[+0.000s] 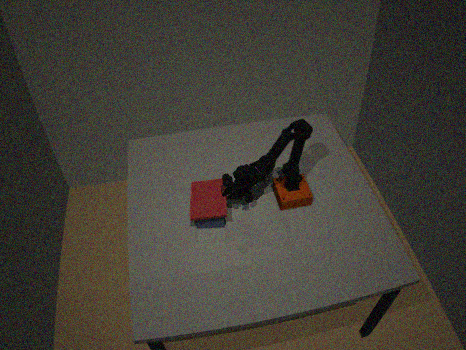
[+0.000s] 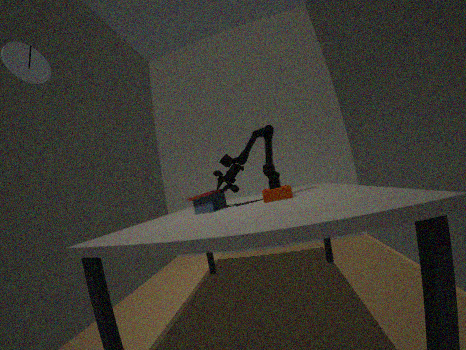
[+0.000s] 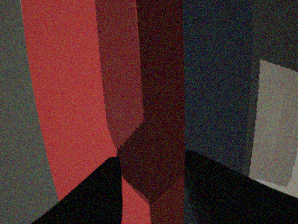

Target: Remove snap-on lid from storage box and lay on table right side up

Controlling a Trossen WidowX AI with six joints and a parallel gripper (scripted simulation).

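The lid lies 80 mm ahead of my gripper tip and 10 mm to the right of it. From my gripper tip the other things lie so: storage box 70 mm ahead, 10 mm to the right, 60 mm below.
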